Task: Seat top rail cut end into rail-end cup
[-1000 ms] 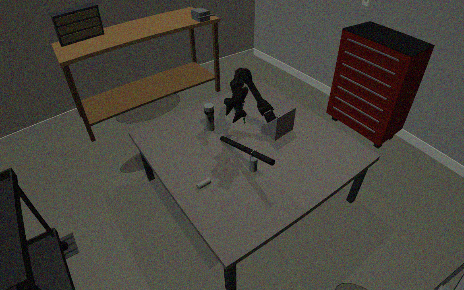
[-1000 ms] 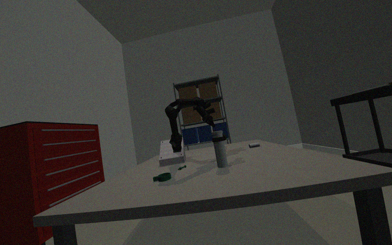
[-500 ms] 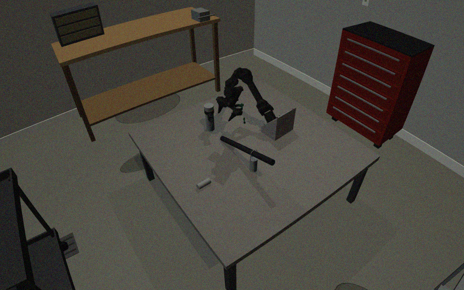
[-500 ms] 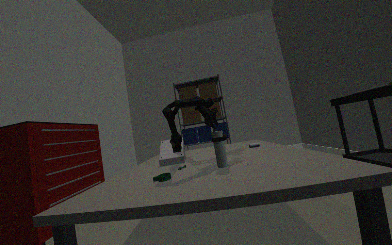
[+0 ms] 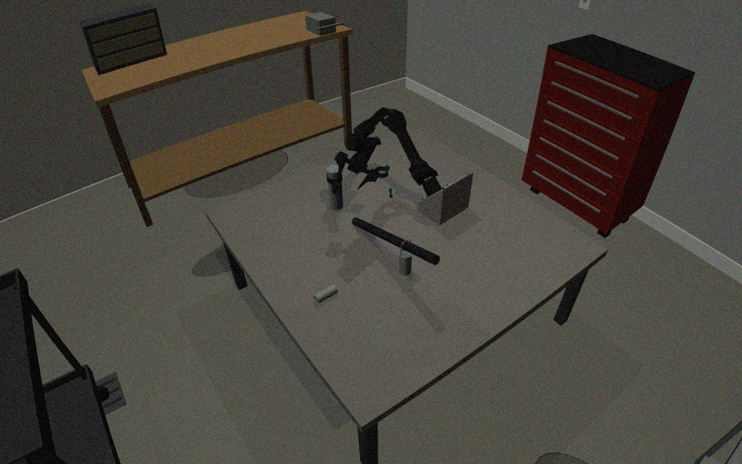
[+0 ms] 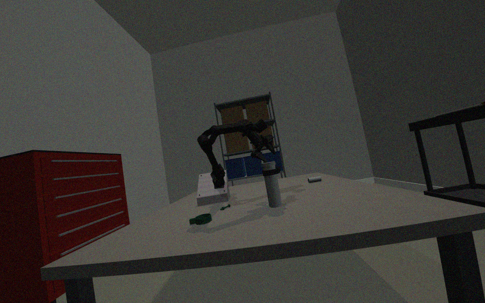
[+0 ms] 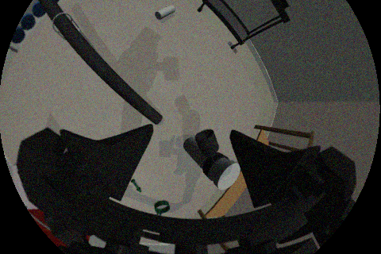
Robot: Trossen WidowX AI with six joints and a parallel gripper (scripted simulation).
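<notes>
Now: the dark rail-end cup 90 mm to the right of my gripper tip and 70 mm below it. From my gripper tip the other things lie so: loop cap 360 mm to the left, 120 mm below; then short pale cylinder 320 mm ahead, 270 mm to the left, 210 mm below; then small green bolt 280 mm behind, 220 mm below, 60 mm to the right.
</notes>
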